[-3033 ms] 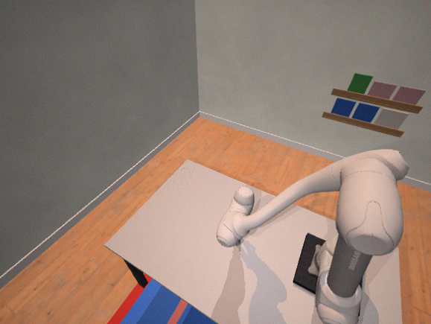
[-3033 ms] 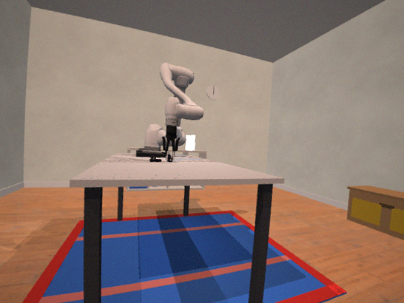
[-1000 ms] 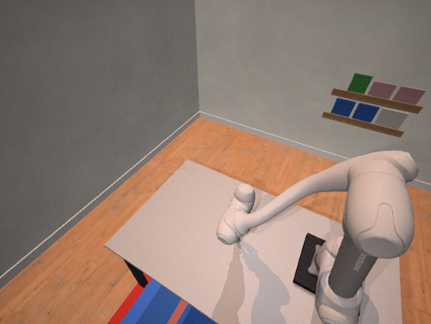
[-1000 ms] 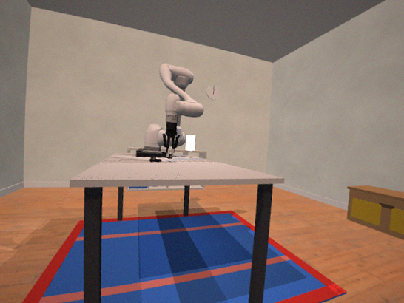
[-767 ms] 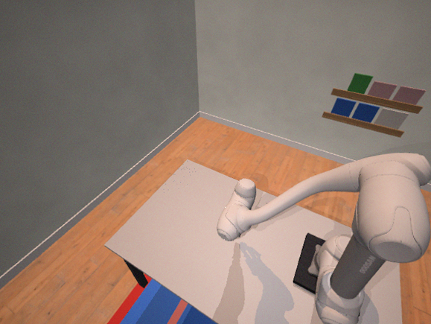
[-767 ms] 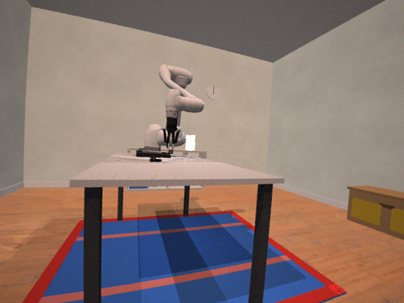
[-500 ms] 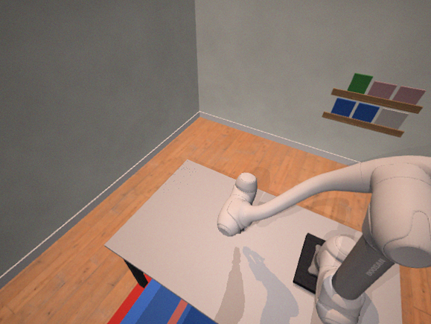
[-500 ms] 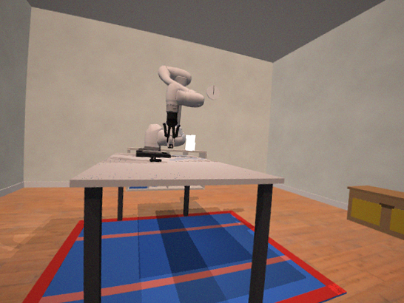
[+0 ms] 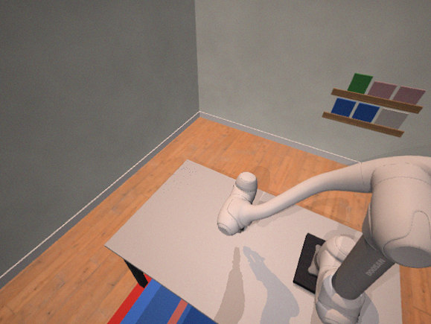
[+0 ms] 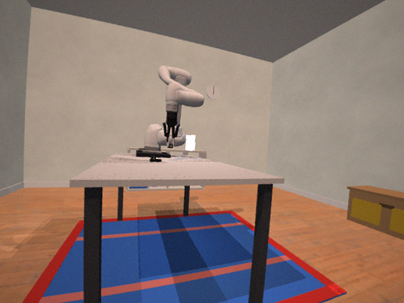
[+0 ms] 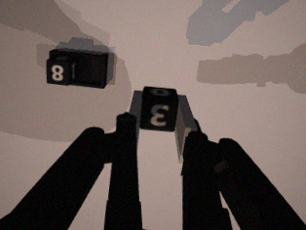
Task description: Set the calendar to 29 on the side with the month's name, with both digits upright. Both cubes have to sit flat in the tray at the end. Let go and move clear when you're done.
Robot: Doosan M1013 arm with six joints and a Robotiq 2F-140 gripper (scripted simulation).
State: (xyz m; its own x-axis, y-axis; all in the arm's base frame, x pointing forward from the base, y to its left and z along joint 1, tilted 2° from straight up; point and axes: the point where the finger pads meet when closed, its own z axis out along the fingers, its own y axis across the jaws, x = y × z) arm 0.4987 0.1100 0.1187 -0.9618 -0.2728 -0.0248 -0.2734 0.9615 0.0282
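The black calendar tray is 2 cm ahead of my hand, 10 cm to the right of it and 13 cm below it.
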